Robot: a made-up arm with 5 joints. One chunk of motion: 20 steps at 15 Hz.
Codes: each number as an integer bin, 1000 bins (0 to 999) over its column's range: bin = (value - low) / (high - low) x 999, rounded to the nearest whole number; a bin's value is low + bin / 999 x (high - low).
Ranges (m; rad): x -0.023..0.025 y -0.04..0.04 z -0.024..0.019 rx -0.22..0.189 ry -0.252..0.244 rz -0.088..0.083
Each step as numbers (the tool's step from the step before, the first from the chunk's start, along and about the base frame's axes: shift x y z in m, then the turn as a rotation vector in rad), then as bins.
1 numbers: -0.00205 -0.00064 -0.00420 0.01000 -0.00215 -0.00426
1 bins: 436 492 460 562 503 489
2 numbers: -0.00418 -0.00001 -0.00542 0.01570 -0.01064 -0.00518
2 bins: 392 499 432 576 486 484
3 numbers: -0.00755 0.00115 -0.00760 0.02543 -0.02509 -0.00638
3 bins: 322 514 381 599 457 477
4 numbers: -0.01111 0.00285 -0.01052 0.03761 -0.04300 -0.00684
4 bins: 247 535 313 629 421 474
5 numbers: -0.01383 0.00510 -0.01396 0.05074 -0.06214 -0.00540
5 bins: 191 563 233 661 382 483
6 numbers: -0.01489 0.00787 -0.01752 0.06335 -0.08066 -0.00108
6 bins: 169 598 151 692 345 508
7 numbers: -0.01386 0.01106 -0.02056 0.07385 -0.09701 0.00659
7 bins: 190 638 80 718 312 553
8 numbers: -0.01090 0.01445 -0.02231 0.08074 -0.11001 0.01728
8 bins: 252 680 39 735 286 615
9 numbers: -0.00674 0.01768 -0.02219 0.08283 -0.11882 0.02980
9 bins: 338 720 42 740 268 688
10 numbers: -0.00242 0.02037 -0.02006 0.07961 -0.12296 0.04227
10 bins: 428 754 92 732 260 761
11 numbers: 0.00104 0.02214 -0.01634 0.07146 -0.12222 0.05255
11 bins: 500 776 178 712 261 821
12 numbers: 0.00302 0.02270 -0.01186 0.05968 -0.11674 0.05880
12 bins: 542 783 282 683 272 858
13 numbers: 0.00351 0.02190 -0.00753 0.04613 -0.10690 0.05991
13 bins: 552 773 383 650 292 864
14 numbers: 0.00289 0.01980 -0.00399 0.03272 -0.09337 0.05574
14 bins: 539 747 465 617 319 840
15 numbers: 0.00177 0.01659 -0.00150 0.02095 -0.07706 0.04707
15 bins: 516 707 523 589 352 789
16 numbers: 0.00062 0.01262 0.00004 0.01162 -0.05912 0.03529
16 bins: 492 657 559 566 388 720
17 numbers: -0.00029 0.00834 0.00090 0.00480 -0.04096 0.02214
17 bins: 473 604 578 549 425 643
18 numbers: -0.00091 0.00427 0.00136 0.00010 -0.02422 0.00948
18 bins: 460 553 589 538 459 569
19 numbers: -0.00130 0.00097 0.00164 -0.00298 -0.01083 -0.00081
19 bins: 452 512 596 530 486 509
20 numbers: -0.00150 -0.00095 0.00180 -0.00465 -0.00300 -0.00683
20 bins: 447 488 599 526 502 474
